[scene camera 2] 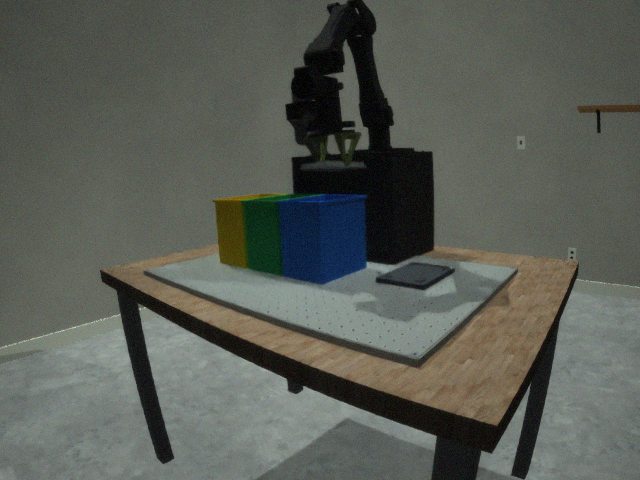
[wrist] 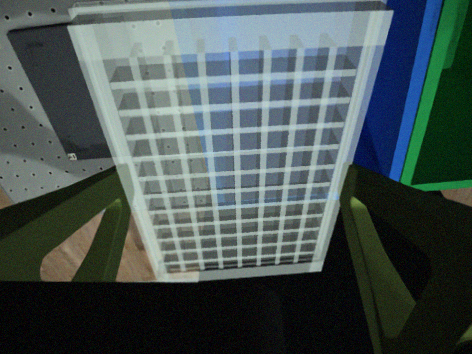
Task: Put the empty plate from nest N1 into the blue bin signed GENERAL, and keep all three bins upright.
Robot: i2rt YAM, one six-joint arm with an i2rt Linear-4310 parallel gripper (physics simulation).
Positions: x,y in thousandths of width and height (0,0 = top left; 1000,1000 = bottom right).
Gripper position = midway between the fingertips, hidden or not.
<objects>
my gripper: scene camera 2 523,347; wrist 499,499
yellow bin: scene camera 2 360,449; not seen in the wrist view (out of frame)
</objects>
